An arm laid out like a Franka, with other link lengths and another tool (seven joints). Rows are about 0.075 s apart.
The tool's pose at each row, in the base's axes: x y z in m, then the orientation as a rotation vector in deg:
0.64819 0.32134 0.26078 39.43 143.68 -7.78
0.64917 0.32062 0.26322 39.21 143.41 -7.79
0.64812 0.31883 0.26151 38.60 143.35 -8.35
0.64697 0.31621 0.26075 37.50 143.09 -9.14
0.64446 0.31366 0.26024 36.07 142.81 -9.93
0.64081 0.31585 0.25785 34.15 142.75 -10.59
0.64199 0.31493 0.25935 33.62 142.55 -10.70
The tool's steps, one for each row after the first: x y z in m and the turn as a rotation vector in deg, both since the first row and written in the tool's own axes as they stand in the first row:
-0.00230 -0.00003 -0.00146 -0.09 -0.31 -0.09
-0.00145 -0.00218 -0.00008 0.13 -0.59 -0.60
-0.00139 -0.00505 0.00063 0.37 -1.21 -1.45
-0.00043 -0.00853 0.00047 0.52 -1.92 -2.52
0.00445 -0.00856 0.00031 0.51 -2.49 -3.96
0.00240 -0.00870 -0.00021 0.42 -2.81 -4.30

